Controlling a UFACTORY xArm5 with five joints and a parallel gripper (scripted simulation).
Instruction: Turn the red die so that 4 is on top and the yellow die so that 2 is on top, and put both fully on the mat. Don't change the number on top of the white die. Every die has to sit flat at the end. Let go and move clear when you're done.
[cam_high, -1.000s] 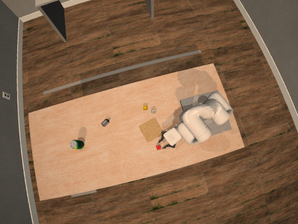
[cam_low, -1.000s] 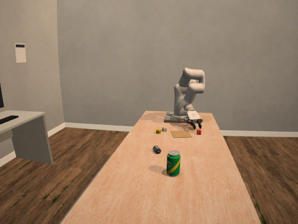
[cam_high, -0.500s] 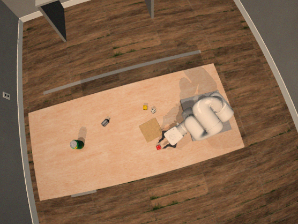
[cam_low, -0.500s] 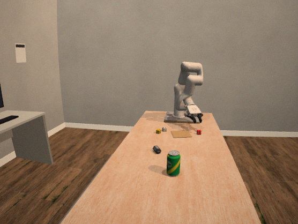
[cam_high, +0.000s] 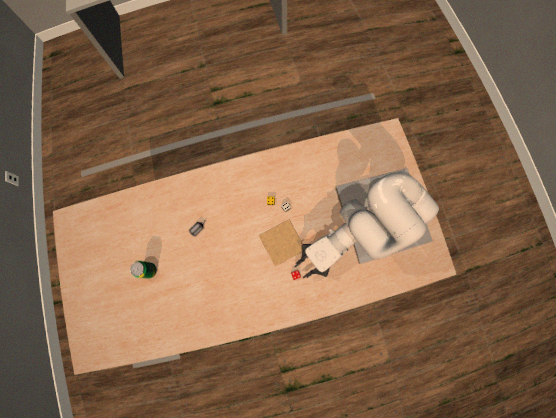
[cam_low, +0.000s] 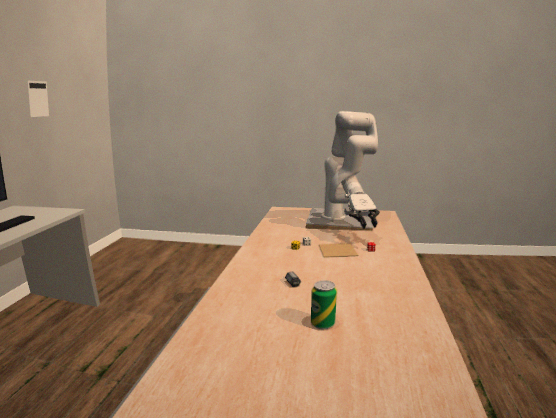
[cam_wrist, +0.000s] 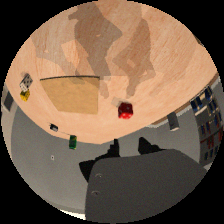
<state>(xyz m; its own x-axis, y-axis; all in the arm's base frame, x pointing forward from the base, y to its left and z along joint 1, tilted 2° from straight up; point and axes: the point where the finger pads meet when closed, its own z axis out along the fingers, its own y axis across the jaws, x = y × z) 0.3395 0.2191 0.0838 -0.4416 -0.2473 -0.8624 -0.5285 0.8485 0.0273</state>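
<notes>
Now: the red die 30 mm ahead of my hand, 20 mm to the left of it and 90 mm below it. From my hand the other things lie so: brown mat: 70 mm ahead, 110 mm to the right, 110 mm below; then yellow die: 100 mm ahead, 290 mm to the right, 90 mm below; then white die: 40 mm ahead, 260 mm to the right, 90 mm below.
</notes>
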